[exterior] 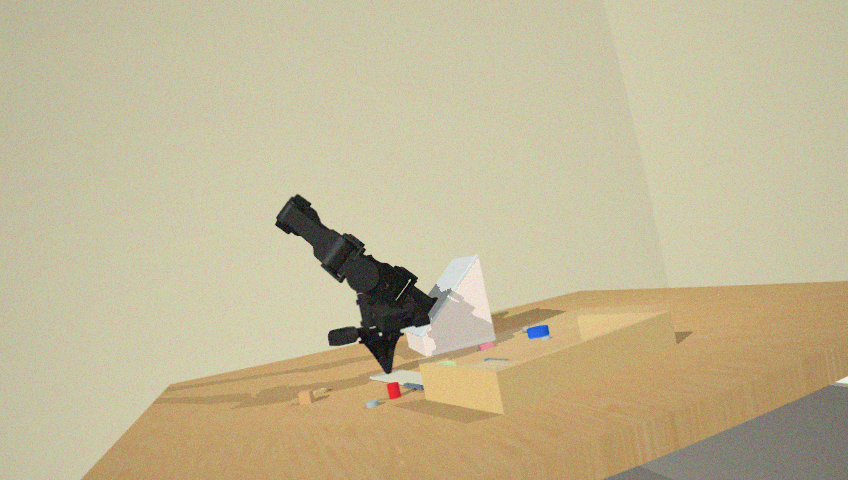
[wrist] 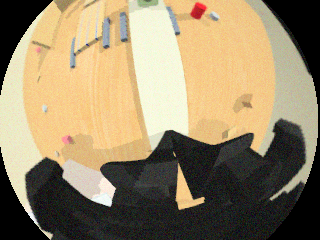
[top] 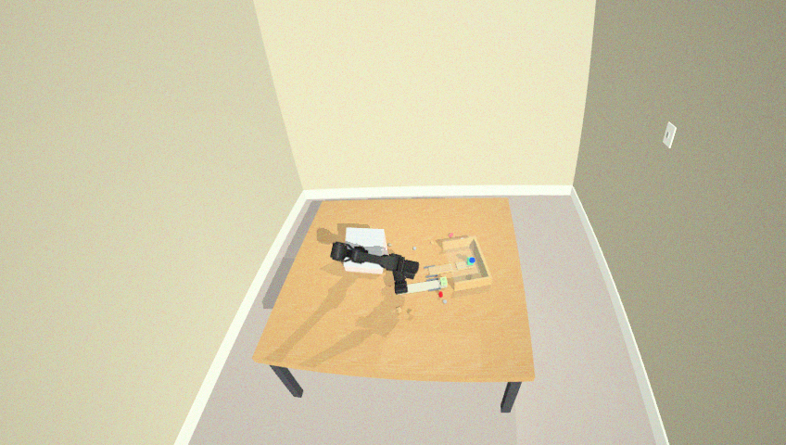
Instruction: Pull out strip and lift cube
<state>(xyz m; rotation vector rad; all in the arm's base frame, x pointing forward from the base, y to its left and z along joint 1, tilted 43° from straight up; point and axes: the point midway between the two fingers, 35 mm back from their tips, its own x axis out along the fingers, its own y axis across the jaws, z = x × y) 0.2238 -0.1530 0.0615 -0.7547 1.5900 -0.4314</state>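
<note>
Now: the light green labelled cube 210 mm ahead of my gripper tip, 50 mm to the left of it and 20 mm above it. From my gripper tip the other things lie so: tan cube: 160 mm to the right, 70 mm ahead; blue disc: 350 mm ahead, 150 mm to the left, 60 mm above; red cylinder: 200 mm ahead, 30 mm to the right, 10 mm above.
</note>
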